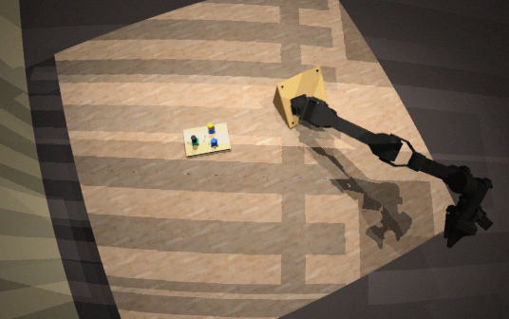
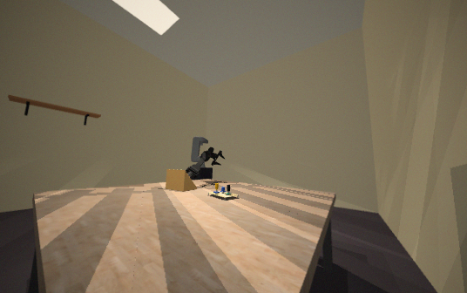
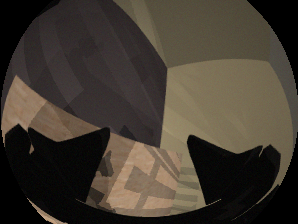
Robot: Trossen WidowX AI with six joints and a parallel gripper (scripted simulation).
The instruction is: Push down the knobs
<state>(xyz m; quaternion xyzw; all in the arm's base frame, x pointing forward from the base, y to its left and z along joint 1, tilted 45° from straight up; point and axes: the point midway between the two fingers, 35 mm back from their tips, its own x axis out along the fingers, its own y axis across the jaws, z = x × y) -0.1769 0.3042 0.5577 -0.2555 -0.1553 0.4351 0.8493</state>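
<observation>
My gripper tip is now 680 mm to the left of the yellow knob, 490 mm short of it and 150 mm above it.
</observation>
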